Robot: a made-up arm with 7 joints. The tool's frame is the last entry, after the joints.
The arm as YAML. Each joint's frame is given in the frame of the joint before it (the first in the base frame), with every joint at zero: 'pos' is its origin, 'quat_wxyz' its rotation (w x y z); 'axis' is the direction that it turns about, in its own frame. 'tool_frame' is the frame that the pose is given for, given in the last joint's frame.
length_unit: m
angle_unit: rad
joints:
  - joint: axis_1
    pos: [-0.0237, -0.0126, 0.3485]
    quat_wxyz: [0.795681, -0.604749, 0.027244, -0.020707]
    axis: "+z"
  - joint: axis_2
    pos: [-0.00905, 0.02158, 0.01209]
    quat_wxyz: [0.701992, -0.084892, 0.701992, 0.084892]
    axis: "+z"
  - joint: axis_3
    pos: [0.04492, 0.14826, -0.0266]
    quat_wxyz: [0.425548, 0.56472, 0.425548, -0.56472]
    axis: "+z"
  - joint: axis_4
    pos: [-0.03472, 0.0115, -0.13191]
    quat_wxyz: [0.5, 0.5, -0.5, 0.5]
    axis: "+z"
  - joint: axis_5
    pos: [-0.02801, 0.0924, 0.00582]
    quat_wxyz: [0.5, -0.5, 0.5, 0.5]
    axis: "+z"
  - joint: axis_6
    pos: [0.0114, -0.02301, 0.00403]
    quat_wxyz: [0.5, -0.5, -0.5, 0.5]
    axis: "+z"
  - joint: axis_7
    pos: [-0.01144, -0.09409, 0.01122]
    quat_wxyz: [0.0, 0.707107, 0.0, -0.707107]
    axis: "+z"
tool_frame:
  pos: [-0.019, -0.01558, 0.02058]
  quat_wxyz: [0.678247, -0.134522, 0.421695, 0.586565]
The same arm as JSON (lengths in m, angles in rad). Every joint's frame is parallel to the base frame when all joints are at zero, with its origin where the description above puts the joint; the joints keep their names.
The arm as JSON. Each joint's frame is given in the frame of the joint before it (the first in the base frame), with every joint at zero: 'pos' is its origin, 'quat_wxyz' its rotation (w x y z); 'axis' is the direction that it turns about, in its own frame. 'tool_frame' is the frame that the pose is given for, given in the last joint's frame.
{"length_unit": "m", "angle_unit": "rad", "joints": [
  {"joint": "axis_1", "pos": [-0.0237, -0.0126, 0.3485], "quat_wxyz": [1.0, 0.0, 0.0, 0.0], "axis": [0.068403, 0.961235, 0.26711]},
  {"joint": "axis_2", "pos": [-0.0082, 0.018, -0.0174], "quat_wxyz": [1.0, 0.0, 0.0, 0.0], "axis": [0.968889, -0.0002, -0.247497]},
  {"joint": "axis_3", "pos": [-0.0641, -0.0023, -0.1435], "quat_wxyz": [1.0, 0.0, 0.0, 0.0], "axis": [0.247497, -0.0001, 0.968889]},
  {"joint": "axis_4", "pos": [0.001, -0.0115, -0.1364], "quat_wxyz": [1.0, 0.0, 0.0, 0.0], "axis": [0.0002, 1.0, 0.0]},
  {"joint": "axis_5", "pos": [0.0826, 0.0058, -0.05], "quat_wxyz": [1.0, 0.0, 0.0, 0.0], "axis": [0.968889, -0.0002, -0.247497]},
  {"joint": "axis_6", "pos": [0.0096, -0.0114, 0.0213], "quat_wxyz": [1.0, 0.0, 0.0, 0.0], "axis": [0.0002, 1.0, 0.0]},
  {"joint": "axis_7", "pos": [0.094, 0.0112, -0.0122], "quat_wxyz": [1.0, 0.0, 0.0, 0.0], "axis": [0.247497, -0.0001, 0.968889]}
], "tool_frame": {"pos": [-0.01, 0.019, 0.0238], "quat_wxyz": [0.83832, 0.193447, 0.501744, -0.089726]}}

